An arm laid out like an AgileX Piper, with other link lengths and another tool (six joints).
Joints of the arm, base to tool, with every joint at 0 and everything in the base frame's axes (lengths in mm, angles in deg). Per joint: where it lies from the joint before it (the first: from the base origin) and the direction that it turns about. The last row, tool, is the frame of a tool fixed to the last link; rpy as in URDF.
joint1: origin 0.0 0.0 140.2 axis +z
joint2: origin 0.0 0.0 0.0 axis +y
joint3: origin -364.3 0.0 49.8 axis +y
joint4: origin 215.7 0.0 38.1 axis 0.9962 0 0.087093
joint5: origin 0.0 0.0 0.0 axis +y
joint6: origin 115.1 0.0 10.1 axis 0.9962 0 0.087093
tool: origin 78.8 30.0 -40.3 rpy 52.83 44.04 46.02
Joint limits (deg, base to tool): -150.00..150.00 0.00..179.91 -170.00..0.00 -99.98..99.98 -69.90..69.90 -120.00..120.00
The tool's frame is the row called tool.
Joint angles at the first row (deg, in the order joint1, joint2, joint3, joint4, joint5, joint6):
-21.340, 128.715, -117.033, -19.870, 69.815, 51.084
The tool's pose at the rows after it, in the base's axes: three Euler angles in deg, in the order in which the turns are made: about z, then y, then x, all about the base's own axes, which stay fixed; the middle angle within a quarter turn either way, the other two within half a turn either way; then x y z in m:
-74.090 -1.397 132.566 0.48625 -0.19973 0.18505
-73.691 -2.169 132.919 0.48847 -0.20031 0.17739
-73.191 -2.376 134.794 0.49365 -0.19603 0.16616
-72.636 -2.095 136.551 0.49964 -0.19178 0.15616
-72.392 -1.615 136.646 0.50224 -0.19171 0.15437
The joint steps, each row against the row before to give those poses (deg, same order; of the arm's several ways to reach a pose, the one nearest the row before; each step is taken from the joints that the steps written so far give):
0.000, 0.833, -0.038, 0.000, -0.133, 1.186
0.000, 0.865, -0.001, 0.000, -0.223, 0.991
0.000, 1.245, 0.001, 1.692, -0.662, 0.479
0.000, 1.142, -0.001, 1.759, -1.047, 0.210
0.001, 0.237, -0.002, 0.236, -0.713, 0.000

